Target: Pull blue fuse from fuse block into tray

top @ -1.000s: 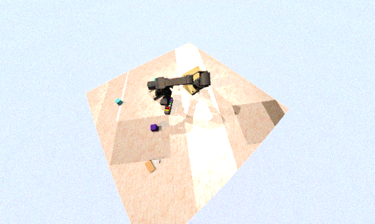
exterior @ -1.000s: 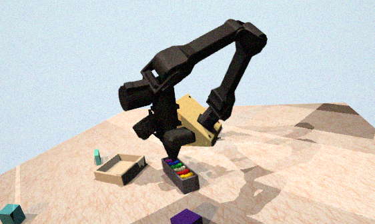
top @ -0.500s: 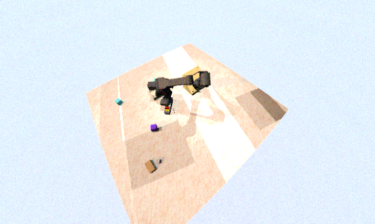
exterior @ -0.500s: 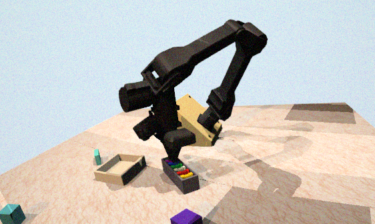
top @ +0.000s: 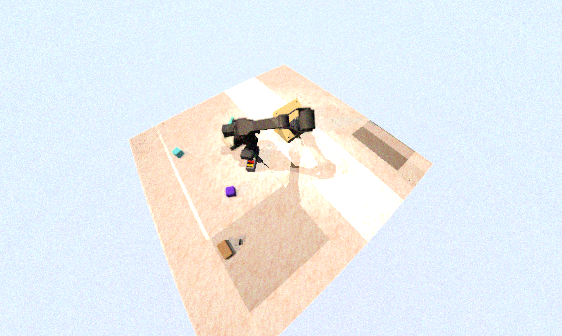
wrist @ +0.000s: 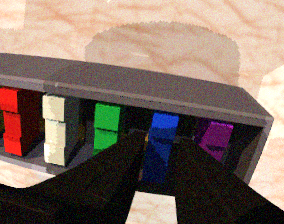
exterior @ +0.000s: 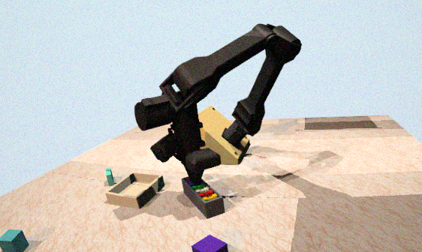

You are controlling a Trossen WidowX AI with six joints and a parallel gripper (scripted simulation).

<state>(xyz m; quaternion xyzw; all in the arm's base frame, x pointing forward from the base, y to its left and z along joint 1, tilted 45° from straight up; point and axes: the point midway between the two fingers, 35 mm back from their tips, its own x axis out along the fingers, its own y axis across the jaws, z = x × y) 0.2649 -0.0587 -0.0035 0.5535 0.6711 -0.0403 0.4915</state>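
My gripper tip is now 170 mm to the left of the tan tray and 30 mm above it. The rest, counted from my gripper tip: teal cube 320 mm to the right, 300 mm ahead, 10 mm below; purple cube 220 mm ahead, 90 mm to the left, 10 mm below; blue fuse 10 mm below.
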